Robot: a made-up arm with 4 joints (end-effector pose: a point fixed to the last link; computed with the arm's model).
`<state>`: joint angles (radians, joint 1 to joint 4).
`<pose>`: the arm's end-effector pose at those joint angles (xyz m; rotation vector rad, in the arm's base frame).
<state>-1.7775 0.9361 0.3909 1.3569</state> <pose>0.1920 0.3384 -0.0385 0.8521 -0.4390 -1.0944</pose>
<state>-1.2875 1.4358 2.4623 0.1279</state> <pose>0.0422 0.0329 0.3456 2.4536 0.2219 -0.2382</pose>
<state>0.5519 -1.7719 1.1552 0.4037</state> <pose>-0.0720 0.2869 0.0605 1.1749 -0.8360 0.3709</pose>
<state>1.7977 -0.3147 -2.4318 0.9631</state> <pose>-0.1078 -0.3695 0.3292 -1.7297 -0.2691 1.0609</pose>
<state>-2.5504 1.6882 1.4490 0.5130</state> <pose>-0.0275 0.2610 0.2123 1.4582 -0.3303 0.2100</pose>
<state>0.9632 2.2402 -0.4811 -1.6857</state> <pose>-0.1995 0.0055 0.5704 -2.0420 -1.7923 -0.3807</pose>
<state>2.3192 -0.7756 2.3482 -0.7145</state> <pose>0.1523 0.0905 0.2337 1.7374 0.0519 -1.2317</pose>
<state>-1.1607 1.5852 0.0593 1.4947</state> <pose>-0.1415 0.2894 -0.1472 -0.2702 0.3861 -1.4825</pose>
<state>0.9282 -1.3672 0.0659 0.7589</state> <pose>-0.0277 0.2053 -0.1620 0.2279 -0.3925 -0.7317</pose>
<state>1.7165 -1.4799 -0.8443 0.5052</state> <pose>-0.2397 -0.0973 -0.1211 -0.8743 0.0053 -0.3730</pose>
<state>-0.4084 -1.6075 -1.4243 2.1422</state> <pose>0.4111 -0.2300 0.2867 -1.0525 1.6336 1.6510</pose>
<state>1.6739 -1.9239 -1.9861 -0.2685</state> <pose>-0.0671 -0.3075 0.1536 -1.9704 0.1036 -0.0733</pose>
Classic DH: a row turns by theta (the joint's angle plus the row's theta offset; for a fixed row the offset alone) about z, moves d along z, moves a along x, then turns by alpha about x. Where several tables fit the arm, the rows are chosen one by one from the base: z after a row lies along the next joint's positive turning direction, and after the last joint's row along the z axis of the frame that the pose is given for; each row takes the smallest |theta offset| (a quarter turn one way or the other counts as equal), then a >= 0, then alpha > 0; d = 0 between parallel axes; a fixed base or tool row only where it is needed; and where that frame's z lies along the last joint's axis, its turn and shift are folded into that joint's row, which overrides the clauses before.
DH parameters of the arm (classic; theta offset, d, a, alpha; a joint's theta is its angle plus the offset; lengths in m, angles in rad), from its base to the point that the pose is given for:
base (fixed): 0 0.186 0 -1.5708
joint 1: -1.0969 0 -0.0877 0
joint 2: -0.4739 -0.021 -0.079 -1.5708
joint 3: -1.5708 0.032 0.229 1.5708
joint 4: 0.6517 0 -0.122 3.1416
tool (fixed): -0.9191 -0.262 0 0

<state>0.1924 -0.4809 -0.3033 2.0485</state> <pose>0.0490 0.2246 -0.3013 0.1062 -0.4897 -2.0576</pose>
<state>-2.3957 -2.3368 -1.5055 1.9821</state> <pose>-0.3491 -0.2605 0.2348 -1.5563 -0.2881 -0.3895</pose>
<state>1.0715 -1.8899 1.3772 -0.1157</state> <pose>-0.1028 0.2600 0.1564 1.2605 -0.7605 0.6554</pose>
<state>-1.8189 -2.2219 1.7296 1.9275</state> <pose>0.3334 0.1852 0.0115 0.7361 -1.5289 1.5734</pose>
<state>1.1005 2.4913 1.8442 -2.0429</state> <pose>-0.3078 0.1753 0.0803 0.9522 1.0680 -1.2108</pose>
